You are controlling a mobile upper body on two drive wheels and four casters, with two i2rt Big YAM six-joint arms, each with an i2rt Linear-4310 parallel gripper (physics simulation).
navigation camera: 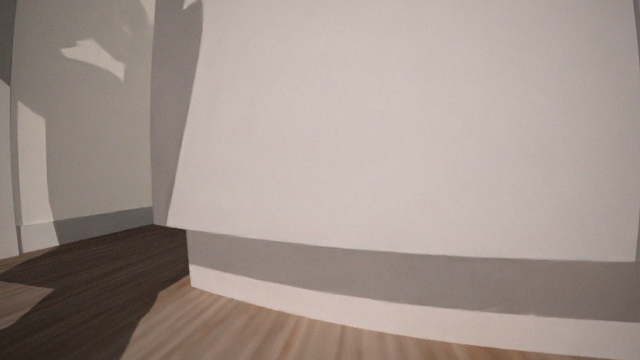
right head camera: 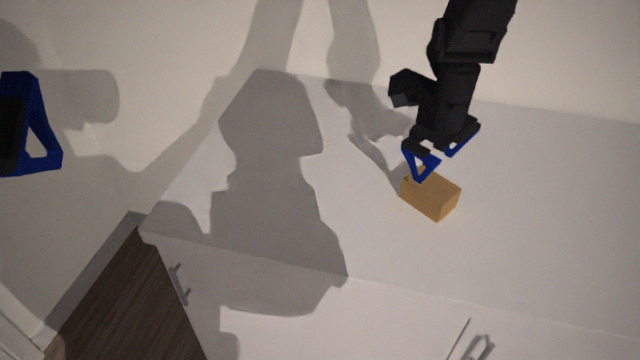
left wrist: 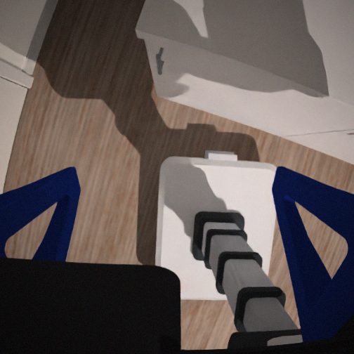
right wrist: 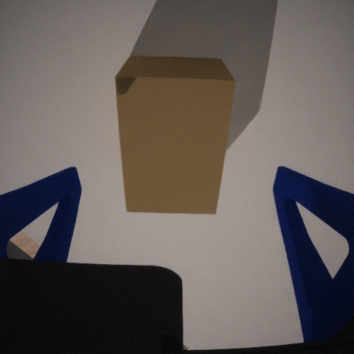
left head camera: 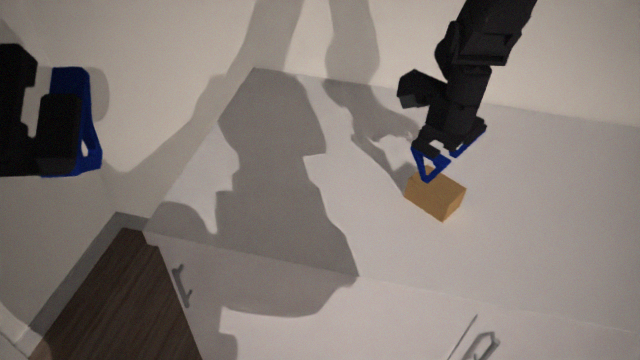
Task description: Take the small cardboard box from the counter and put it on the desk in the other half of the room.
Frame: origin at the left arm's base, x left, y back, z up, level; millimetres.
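Where they show: left gripper, fingertip midpoint: (left head camera: 32,162); right gripper, fingertip midpoint: (right head camera: 433,168) (left head camera: 439,168).
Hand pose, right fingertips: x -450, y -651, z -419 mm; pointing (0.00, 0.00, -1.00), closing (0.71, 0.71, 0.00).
Observation:
Each offset is from my right fingertips to the centre of the thing. "pt": to the spot under its first point. Level surfaces: height alone.
The small cardboard box @(dz -56, dx -3, dy +7 mm) (left head camera: 436,196) (right head camera: 431,197) (right wrist: 175,145), plain orange-brown, sits on the white counter @(dz -81 mm) (left head camera: 550,225) (right head camera: 550,225) (right wrist: 300,110). My right gripper (left head camera: 440,168) (right head camera: 434,168) (right wrist: 176,177) is open above the box's back end in the head views. In the right wrist view the box lies between and ahead of the wide-apart blue fingers, nearer the left one, with no contact visible. My left gripper (left wrist: 175,177) is open and empty, off to the left of the counter; it partly shows at the left edge of both head views. The desk does not show.
A pale wall (left head camera: 575,60) (right head camera: 560,55) stands behind the counter. The counter's front @(pt dz -708, dx +141, dy +156 mm) (navigation camera: 400,125) fills much of the navigation view. Handles @(pt dz -238, dx +486, dy +102 mm) (left head camera: 181,287) (right head camera: 179,285) stick out from it. My white base (left wrist: 175,235) stands on the wood floor @(dz -991 mm) (left wrist: 100,145) (navigation camera: 250,330). A white unit stands at the far left.

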